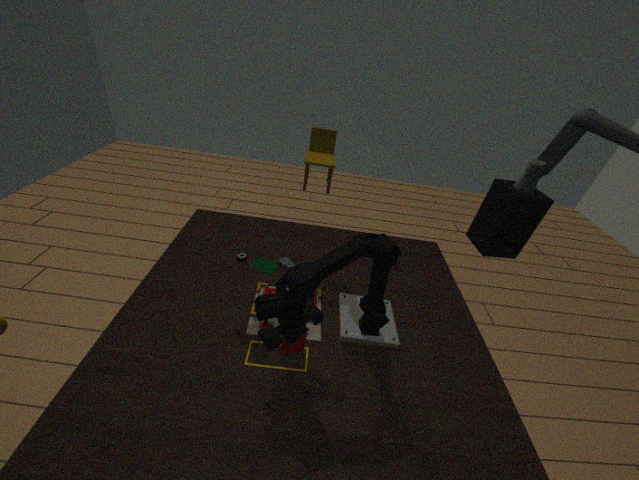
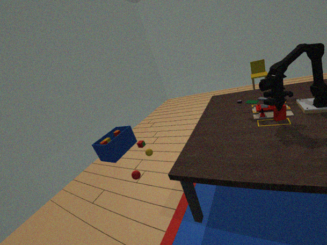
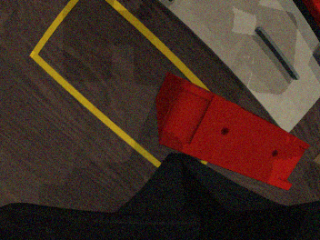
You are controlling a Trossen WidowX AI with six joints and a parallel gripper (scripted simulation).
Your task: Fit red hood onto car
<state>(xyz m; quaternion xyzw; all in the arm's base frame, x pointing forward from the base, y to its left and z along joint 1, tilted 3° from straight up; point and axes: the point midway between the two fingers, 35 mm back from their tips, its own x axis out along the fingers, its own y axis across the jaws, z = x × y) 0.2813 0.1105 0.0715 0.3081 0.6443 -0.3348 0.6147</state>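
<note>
Right now the red hood is 1 cm behind my gripper tip, 3 cm to the right of it and 3 cm below it. The rest, counted from my gripper tip: grey piece: 1 cm ahead, 43 cm to the right, 7 cm below; then green plate: 11 cm ahead, 43 cm to the right, 8 cm below; then grey jig plate: 2 cm ahead, 20 cm to the right, 7 cm below.
</note>
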